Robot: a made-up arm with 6 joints. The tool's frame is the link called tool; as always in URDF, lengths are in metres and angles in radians.
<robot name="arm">
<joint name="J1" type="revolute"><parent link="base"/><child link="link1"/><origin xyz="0.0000 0.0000 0.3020"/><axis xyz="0 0 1"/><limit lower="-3.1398" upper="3.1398"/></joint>
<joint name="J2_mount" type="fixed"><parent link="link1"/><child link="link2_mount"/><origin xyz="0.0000 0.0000 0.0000"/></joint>
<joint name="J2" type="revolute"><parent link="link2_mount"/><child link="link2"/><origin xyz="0.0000 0.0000 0.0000" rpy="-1.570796 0.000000 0.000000"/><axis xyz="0 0 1"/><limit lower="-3.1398" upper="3.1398"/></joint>
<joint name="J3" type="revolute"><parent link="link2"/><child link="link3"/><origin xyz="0.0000 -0.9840 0.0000" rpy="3.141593 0.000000 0.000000"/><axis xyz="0 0 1"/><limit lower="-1.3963" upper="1.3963"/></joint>
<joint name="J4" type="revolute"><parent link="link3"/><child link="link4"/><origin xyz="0.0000 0.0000 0.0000" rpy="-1.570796 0.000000 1.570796"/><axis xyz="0 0 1"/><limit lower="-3.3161" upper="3.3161"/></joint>
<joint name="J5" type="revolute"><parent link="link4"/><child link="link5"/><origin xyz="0.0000 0.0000 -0.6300" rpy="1.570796 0.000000 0.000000"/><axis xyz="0 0 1"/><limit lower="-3.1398" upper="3.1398"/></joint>
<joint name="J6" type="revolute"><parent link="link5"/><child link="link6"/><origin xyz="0.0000 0.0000 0.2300" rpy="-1.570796 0.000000 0.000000"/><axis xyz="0 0 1"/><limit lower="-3.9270" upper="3.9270"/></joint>
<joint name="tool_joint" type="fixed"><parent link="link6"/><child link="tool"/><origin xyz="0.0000 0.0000 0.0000" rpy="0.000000 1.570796 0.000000"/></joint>
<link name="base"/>
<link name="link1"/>
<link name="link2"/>
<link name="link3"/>
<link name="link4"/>
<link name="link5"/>
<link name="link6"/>
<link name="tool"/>
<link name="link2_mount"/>
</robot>
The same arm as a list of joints. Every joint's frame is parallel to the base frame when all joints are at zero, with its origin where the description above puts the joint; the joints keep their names.
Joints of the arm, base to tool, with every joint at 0 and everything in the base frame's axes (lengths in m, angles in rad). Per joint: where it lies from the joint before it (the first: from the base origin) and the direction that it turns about. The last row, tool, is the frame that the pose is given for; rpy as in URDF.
J1: xyz 0.0000 0.0000 0.3020 axis +z
J2: xyz 0.0000 0.0000 0.0000 axis +y
J3: xyz 0.0000 0.0000 0.9840 axis -y
J4: xyz 0.0000 0.0000 0.0000 axis -x
J5: xyz 0.6300 0.0000 0.0000 axis -y
J6: xyz 0.0000 -0.2300 0.0000 axis -x
tool: xyz 0.0000 0.0000 0.0000 rpy 0.0000 0.0000 0.0000
Joint limits (rad, base to tool): -3.1398..3.1398 -3.1398..3.1398 -1.3963..1.3963 -3.3161..3.3161 -3.1398..3.1398 -3.9270..3.9270

